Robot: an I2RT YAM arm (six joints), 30 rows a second.
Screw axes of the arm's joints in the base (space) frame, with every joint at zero. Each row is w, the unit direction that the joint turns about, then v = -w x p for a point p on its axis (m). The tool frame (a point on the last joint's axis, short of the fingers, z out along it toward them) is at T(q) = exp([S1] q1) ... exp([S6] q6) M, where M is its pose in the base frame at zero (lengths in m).
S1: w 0 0 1 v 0 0 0
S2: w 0 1 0 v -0.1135 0 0.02
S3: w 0 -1 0 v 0.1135 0 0.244
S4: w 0 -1 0 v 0.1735 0 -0.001
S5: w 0 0 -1 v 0 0.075 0
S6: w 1 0 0 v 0 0.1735 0
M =
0 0 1 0.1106
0 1 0 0
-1 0 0 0.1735
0 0 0 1
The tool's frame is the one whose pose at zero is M.
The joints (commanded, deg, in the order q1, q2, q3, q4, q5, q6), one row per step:
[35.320, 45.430, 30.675, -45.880, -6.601, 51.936]
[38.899, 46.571, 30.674, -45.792, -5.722, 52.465]
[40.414, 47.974, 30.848, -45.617, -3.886, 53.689]
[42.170, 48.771, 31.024, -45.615, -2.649, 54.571]
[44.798, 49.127, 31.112, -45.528, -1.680, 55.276]
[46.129, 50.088, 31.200, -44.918, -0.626, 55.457]
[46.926, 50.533, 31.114, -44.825, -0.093, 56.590]
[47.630, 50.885, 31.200, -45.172, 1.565, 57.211]
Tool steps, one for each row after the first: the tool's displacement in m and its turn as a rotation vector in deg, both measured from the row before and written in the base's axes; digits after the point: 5 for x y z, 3 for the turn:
[-0.00367, 0.00762, -0.00240, -1.082, 0.574, 2.694]
[0.00036, 0.00376, -0.00204, -1.551, 0.217, -0.420]
[-0.00134, 0.00376, -0.00086, -0.970, 0.039, 0.410]
[-0.00366, 0.00501, -0.00027, -0.543, -0.229, 1.565]
[-0.00018, 0.00382, -0.00120, -0.796, -0.429, 0.701]
[-0.00086, 0.00165, -0.00139, -0.311, 0.319, -0.455]
[-0.00055, 0.00062, -0.00063, -1.279, -0.493, -0.569]

